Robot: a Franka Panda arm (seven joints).
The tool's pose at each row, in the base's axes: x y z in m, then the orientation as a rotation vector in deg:
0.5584, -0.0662, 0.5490, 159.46, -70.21, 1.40
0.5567, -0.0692, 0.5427, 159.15, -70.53, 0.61
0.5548, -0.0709, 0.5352, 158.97, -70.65, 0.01
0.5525, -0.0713, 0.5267, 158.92, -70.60, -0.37
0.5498, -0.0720, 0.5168, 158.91, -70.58, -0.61
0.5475, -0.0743, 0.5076, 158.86, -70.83, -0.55
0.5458, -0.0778, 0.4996, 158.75, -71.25, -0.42
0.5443, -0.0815, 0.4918, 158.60, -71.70, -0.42
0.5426, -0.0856, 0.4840, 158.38, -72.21, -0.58
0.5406, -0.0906, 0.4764, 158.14, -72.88, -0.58
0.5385, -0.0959, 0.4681, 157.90, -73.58, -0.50
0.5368, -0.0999, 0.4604, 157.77, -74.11, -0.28
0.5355, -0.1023, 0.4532, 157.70, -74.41, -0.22
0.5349, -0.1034, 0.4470, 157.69, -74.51, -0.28
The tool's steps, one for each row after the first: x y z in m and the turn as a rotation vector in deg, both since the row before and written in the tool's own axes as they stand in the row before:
0.0007, 0.0027, 0.0066, -0.36, -0.42, 0.25
-0.0004, 0.0019, 0.0077, -0.27, -0.32, 0.10
-0.0016, 0.0012, 0.0086, -0.16, -0.20, -0.03
-0.0017, 0.0015, 0.0100, -0.08, -0.14, -0.02
-0.0002, 0.0023, 0.0095, 0.06, 0.01, 0.17
0.0012, 0.0028, 0.0084, 0.09, 0.04, 0.29
0.0015, 0.0028, 0.0082, 0.04, -0.03, 0.31
0.0016, 0.0032, 0.0082, -0.04, -0.12, 0.36
0.0022, 0.0040, 0.0081, 0.05, -0.05, 0.47
0.0023, 0.0042, 0.0088, 0.08, -0.01, 0.49
0.0017, 0.0031, 0.0081, 0.15, 0.07, 0.36
0.0007, 0.0019, 0.0074, 0.07, 0.00, 0.20
0.0002, 0.0006, 0.0063, 0.01, -0.05, 0.06

